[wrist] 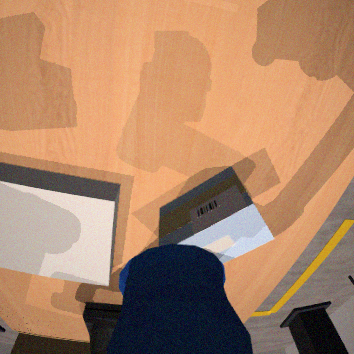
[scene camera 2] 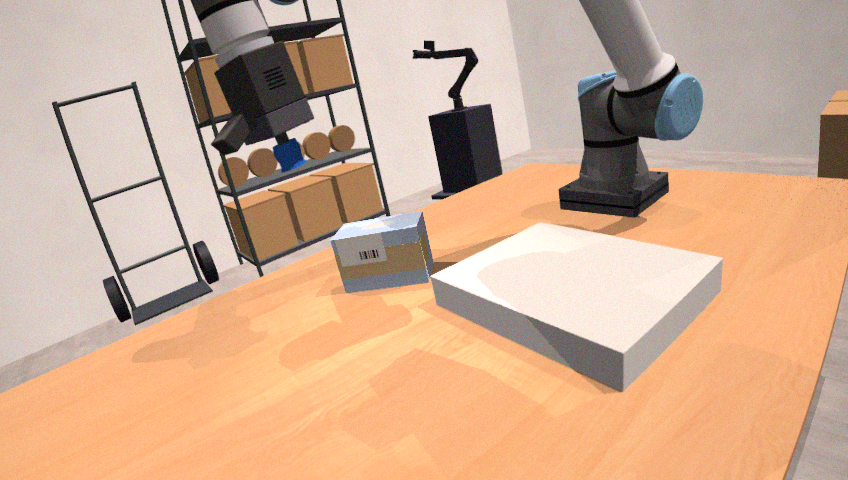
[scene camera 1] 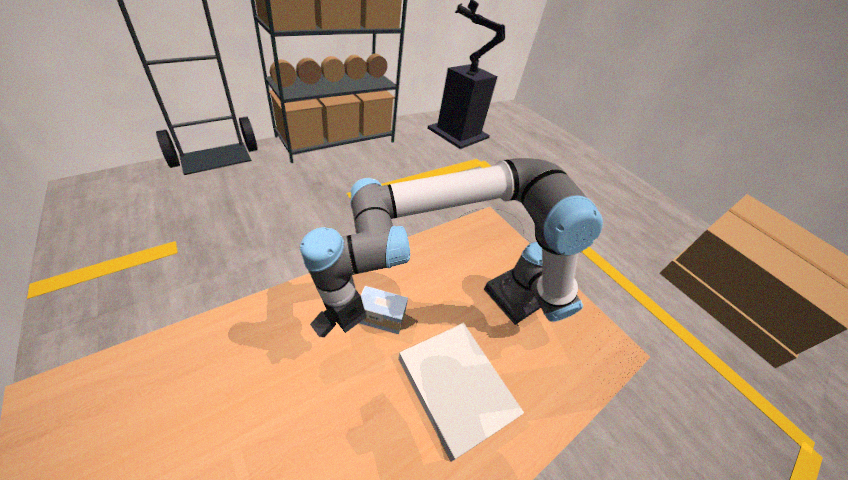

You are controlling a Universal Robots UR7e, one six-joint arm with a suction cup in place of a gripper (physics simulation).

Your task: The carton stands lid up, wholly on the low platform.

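Places are measured from the arm's base along level axes (x back, y right, z up), in metres.
Pixels of known places: end effector, tool point: (wrist: 172,284) (scene camera 2: 294,166); arm's base, origin of the base link: (scene camera 2: 614,180) (scene camera 1: 519,290).
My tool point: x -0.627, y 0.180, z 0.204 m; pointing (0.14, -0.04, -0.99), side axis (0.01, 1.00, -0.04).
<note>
For each thing: its middle in the pictures, then the offset to it from my tool point. Level surfaces: height alone.
- carton, body centre: (wrist: 210,221) (scene camera 2: 384,252) (scene camera 1: 381,310) dx +0.165, dy +0.067, dz -0.199 m
- low white platform, body centre: (scene camera 2: 571,284) (wrist: 29,227) (scene camera 1: 458,384) dx +0.196, dy -0.265, dz -0.225 m
- wooden table, its level: dz -0.250 m
The carton (scene camera 1: 383,310) (scene camera 2: 385,256) (wrist: 210,210) is light blue with a tan band and a barcode label on one side. It stands upright on the table beside the low platform, off it. A light blue face with a pale patch is up; whether that is the lid I cannot tell. The low white platform (scene camera 1: 461,386) (scene camera 2: 577,285) (wrist: 95,240) lies flat and bears nothing. My gripper, a blue suction cup (scene camera 2: 291,160) (wrist: 175,250), is off and holds nothing. In scene camera 2 it hangs above and left of the carton, apart from it. In scene camera 1 the cup is hidden.
The wooden table (scene camera 1: 178,380) (scene camera 2: 238,404) carries the arm's dark base (scene camera 1: 512,297) (scene camera 2: 612,193) behind the platform. Beyond the table stand a hand truck (scene camera 1: 216,158), a shelf rack (scene camera 1: 333,89) with boxes and a dark pedestal (scene camera 1: 467,101). A large cardboard box (scene camera 1: 749,285) is at the right.
</note>
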